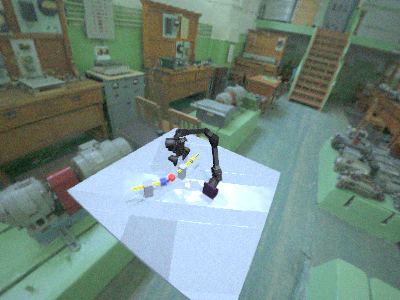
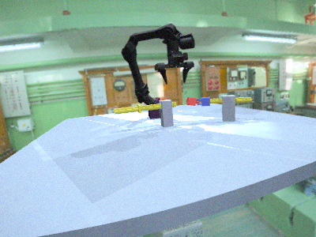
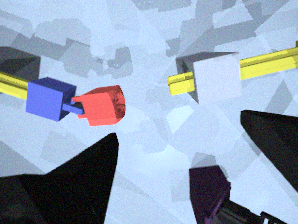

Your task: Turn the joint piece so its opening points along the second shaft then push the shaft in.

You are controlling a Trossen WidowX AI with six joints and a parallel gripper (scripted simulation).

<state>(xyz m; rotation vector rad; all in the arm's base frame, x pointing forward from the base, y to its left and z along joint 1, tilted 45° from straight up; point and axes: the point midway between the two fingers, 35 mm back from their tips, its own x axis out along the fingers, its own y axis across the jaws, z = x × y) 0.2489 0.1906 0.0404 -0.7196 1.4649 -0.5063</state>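
Now: the red joint piece 10 cm below my gripper tip, 8 cm to the left of it and 1 cm behind it.
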